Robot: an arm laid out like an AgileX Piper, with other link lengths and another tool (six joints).
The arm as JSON. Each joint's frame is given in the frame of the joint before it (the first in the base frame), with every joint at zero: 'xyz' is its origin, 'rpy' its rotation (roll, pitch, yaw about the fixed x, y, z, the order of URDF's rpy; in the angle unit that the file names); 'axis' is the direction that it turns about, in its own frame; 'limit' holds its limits. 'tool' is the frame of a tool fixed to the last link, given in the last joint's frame.
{
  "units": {
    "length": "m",
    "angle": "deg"
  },
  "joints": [
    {
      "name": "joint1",
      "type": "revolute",
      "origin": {
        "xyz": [
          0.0,
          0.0,
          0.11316
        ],
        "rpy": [
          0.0,
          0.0,
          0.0
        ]
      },
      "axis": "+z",
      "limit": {
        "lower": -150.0,
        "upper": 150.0
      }
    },
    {
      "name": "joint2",
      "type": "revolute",
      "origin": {
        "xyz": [
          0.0,
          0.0,
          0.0
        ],
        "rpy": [
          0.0,
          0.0,
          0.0
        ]
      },
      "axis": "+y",
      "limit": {
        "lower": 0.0,
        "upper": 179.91
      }
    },
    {
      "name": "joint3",
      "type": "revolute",
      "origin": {
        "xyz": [
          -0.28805,
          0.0,
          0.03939
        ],
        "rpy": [
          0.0,
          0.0,
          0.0
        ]
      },
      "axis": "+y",
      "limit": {
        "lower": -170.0,
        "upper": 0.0
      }
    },
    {
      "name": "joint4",
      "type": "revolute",
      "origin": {
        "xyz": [
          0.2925,
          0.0,
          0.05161
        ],
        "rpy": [
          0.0,
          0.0,
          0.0
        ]
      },
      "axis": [
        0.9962,
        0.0,
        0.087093
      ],
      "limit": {
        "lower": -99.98,
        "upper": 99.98
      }
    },
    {
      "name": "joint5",
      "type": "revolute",
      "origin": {
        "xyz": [
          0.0,
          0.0,
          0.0
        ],
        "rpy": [
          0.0,
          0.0,
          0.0
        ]
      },
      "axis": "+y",
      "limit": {
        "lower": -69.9,
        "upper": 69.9
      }
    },
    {
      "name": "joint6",
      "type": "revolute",
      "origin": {
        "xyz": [
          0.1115,
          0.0,
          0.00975
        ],
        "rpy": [
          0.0,
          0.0,
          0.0
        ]
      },
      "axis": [
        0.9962,
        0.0,
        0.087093
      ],
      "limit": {
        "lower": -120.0,
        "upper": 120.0
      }
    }
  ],
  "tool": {
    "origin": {
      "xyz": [
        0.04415,
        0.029,
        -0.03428
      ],
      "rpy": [
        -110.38,
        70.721,
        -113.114
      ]
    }
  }
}
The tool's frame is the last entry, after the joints.
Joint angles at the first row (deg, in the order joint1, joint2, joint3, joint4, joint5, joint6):
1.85, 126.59, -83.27, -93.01, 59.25, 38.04
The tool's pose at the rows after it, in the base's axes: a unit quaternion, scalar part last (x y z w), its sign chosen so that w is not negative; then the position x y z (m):
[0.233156 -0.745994 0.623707 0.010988 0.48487 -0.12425 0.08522]
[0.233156 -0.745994 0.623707 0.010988 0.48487 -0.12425 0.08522]
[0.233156 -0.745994 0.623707 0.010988 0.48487 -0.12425 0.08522]
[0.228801 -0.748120 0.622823 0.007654 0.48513 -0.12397 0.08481]
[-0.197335 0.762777 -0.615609 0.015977 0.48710 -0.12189 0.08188]
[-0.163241 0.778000 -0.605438 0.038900 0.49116 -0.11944 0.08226]
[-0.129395 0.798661 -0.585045 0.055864 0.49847 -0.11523 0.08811]
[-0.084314 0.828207 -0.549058 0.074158 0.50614 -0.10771 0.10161]
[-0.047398 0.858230 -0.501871 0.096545 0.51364 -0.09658 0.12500]
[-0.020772 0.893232 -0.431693 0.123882 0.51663 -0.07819 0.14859]
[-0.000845 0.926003 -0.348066 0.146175 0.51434 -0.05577 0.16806]
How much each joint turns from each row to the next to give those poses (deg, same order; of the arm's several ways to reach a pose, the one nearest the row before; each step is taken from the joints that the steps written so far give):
0.00, 0.00, -0.01, 0.00, 0.00, 0.00
0.00, 0.00, 0.00, 0.00, 0.00, 0.00
0.00, 0.00, 0.00, 0.00, 0.00, 0.00
0.00, 0.00, 0.01, 0.00, 0.00, 0.69
0.00, 0.00, 0.00, 0.06, 0.00, 4.85
0.00, 0.00, -0.86, 0.93, 0.00, 3.93
0.00, 0.00, -2.76, 3.72, -0.40, 0.88
0.00, -0.75, -3.85, 6.77, -0.39, -0.55
0.00, -1.82, -4.18, 8.36, -0.84, -2.68
0.00, -2.94, -2.73, 10.67, -2.00, -3.43
-0.14, -3.19, -1.23, 12.08, -1.86, -3.67

